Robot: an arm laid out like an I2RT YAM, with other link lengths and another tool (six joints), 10 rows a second.
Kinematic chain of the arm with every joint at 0, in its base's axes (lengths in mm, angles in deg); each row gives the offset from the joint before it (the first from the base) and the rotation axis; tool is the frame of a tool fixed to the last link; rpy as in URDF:
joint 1: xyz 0 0 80.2 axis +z
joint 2: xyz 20.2 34.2 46 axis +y
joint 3: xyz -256.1 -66.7 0 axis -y
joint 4: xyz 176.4 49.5 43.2 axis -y
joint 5: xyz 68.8 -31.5 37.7 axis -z
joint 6: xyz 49.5 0 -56.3 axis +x
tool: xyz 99 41 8 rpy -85.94 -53.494 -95.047
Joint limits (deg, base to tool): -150..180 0..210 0..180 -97..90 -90..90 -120..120
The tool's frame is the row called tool.
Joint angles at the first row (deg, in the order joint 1, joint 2, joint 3, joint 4, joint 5, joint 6):
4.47, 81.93, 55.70, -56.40, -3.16, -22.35
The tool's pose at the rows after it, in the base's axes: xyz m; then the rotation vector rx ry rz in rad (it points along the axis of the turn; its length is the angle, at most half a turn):
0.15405 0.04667 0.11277 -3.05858 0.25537 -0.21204
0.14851 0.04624 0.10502 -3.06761 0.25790 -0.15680
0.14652 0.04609 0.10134 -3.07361 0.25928 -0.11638
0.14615 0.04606 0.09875 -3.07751 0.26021 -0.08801
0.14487 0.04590 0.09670 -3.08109 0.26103 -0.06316
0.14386 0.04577 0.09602 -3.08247 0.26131 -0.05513
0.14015 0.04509 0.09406 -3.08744 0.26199 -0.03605
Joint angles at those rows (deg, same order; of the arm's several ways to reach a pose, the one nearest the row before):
4.47, 83.02, 52.88, -54.37, -3.14, -22.35
4.47, 84.18, 51.16, -53.58, -3.14, -22.33
4.47, 85.41, 50.83, -53.56, -3.14, -22.33
4.47, 86.52, 50.81, -53.50, -3.14, -22.33
4.47, 87.27, 50.65, -53.54, -3.11, -22.33
4.47, 87.37, 50.48, -53.56, -3.09, -22.33
4.47, 87.37, 49.71, -53.54, -2.94, -22.33

